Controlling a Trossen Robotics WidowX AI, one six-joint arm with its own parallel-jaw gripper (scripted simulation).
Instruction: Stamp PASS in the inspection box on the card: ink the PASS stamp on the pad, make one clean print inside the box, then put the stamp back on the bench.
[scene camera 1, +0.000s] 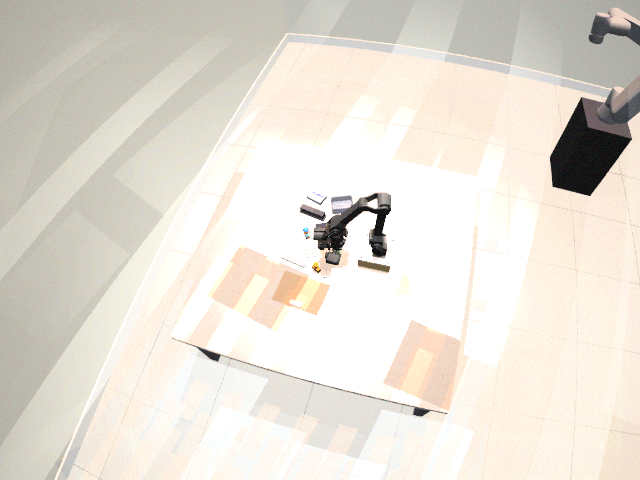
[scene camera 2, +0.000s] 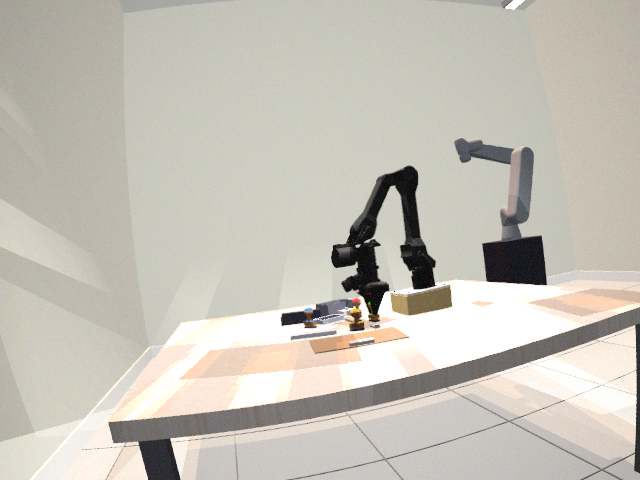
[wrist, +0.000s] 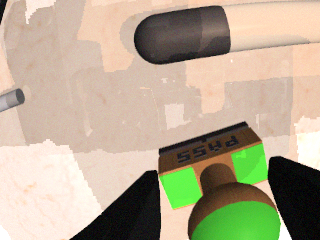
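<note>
There is my gripper (scene camera 2: 373, 314), and the wrist view shows me the gripper (wrist: 215, 174) as well. I see a green-knobbed stamp (wrist: 215, 172). A brown card (scene camera 1: 294, 290) is in the scene too, and I see that card (scene camera 2: 385, 335) from another camera, while in the wrist view the card is out of frame.
</note>
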